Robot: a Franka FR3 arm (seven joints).
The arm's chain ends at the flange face. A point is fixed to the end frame.
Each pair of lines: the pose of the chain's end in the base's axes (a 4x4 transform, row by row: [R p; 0 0 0 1], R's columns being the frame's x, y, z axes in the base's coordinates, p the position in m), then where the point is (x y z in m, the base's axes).
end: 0.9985 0.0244 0.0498 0.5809; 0.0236 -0.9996 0.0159 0.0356; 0.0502 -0.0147 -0.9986 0.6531; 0 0 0 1
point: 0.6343 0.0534 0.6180
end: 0.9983 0.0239 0.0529 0.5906; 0.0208 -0.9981 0.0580 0.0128; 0.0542 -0.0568 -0.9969 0.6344; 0 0 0 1
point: 0.6441 0.0321 0.6002
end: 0.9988 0.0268 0.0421 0.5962; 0.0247 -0.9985 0.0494 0.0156; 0.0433 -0.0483 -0.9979 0.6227; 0 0 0 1
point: 0.6493 0.0347 0.5878
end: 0.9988 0.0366 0.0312 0.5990; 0.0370 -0.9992 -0.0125 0.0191; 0.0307 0.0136 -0.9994 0.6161; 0 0 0 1
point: 0.6515 0.0365 0.5795
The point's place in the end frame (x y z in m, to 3 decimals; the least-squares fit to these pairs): 0.052 -0.016 0.038
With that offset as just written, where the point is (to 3 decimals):
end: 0.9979 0.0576 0.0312 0.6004; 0.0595 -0.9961 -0.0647 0.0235; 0.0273 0.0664 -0.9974 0.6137; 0 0 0 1
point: 0.653 0.040 0.576
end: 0.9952 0.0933 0.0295 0.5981; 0.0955 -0.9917 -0.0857 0.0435; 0.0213 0.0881 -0.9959 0.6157; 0 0 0 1
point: 0.649 0.061 0.578
